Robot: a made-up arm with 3 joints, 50 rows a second.
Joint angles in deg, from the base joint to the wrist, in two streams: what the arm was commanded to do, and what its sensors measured. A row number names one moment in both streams.
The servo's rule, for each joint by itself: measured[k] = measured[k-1] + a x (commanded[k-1-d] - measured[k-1]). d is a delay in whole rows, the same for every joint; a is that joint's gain. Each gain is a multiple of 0.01, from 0.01 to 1. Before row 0 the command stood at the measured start. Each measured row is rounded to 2 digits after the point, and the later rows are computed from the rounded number. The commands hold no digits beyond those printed.
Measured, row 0:
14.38 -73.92 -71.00
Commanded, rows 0 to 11:
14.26 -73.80 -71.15
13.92 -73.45 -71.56
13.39 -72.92 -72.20
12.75 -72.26 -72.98
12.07 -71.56 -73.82
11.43 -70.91 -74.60
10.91 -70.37 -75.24
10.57 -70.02 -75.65
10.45 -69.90 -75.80
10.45 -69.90 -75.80
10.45 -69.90 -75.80
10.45 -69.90 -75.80
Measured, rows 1 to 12:
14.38 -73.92 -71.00
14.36 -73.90 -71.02
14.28 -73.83 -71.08
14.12 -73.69 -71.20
13.87 -73.48 -71.40
13.55 -73.19 -71.67
13.17 -72.85 -71.99
12.76 -72.48 -72.35
12.37 -72.11 -72.71
12.02 -71.78 -73.05
11.74 -71.50 -73.35
11.51 -71.26 -73.62
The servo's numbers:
d 1
a 0.18 0.15 0.11

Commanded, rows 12 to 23:
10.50 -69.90 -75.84
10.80 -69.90 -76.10
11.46 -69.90 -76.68
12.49 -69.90 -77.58
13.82 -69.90 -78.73
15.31 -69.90 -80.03
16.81 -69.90 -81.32
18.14 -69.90 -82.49
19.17 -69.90 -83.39
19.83 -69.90 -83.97
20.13 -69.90 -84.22
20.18 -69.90 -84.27
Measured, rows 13 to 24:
11.32 -71.06 -73.86
11.17 -70.89 -74.08
11.10 -70.74 -74.30
11.16 -70.61 -74.56
11.40 -70.50 -74.89
11.84 -70.41 -75.31
12.46 -70.33 -75.83
13.24 -70.27 -76.43
14.12 -70.21 -77.10
15.03 -70.16 -77.79
15.89 -70.12 -78.47
16.65 -70.09 -79.10

